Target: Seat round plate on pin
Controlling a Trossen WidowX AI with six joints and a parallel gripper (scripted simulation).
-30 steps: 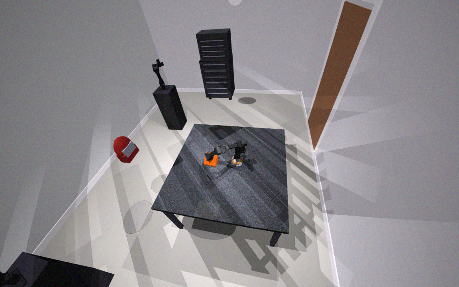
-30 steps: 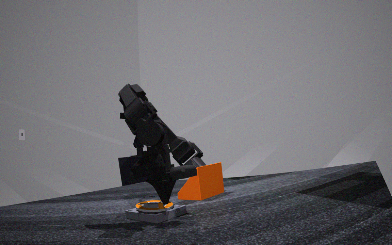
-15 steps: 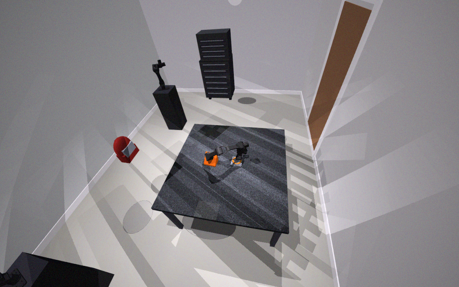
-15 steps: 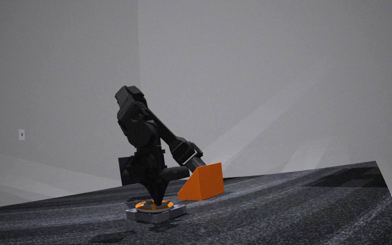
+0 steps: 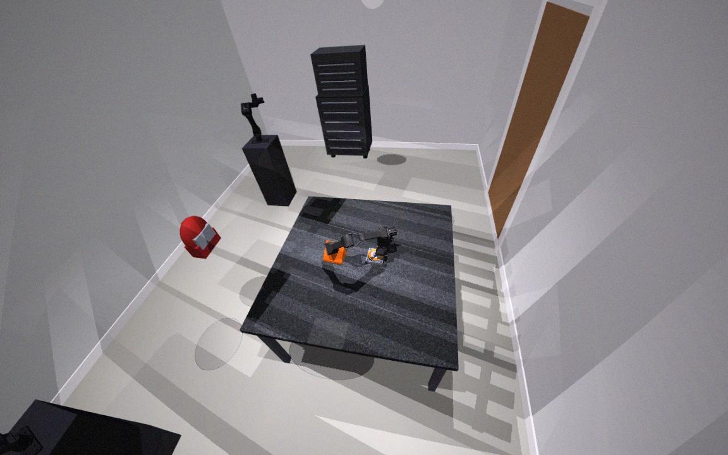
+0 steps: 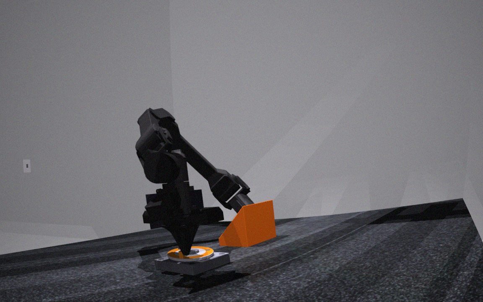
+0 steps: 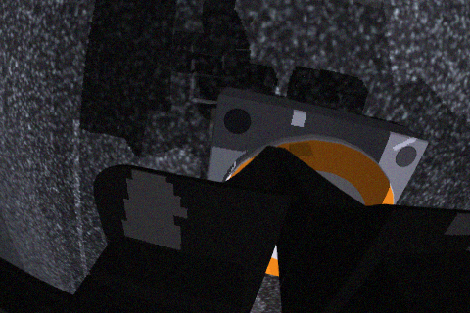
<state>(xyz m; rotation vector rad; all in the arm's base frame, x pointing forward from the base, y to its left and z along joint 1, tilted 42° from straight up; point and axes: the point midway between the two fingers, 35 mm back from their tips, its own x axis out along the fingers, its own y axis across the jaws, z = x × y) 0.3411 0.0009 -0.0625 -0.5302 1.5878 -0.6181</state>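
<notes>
Now: the round plate 20 mm to the right of my gripper tip and 20 mm behind it. From my gripper tip the other things lie so: square grey base 40 mm behind, 30 mm to the right, 20 mm below.
</notes>
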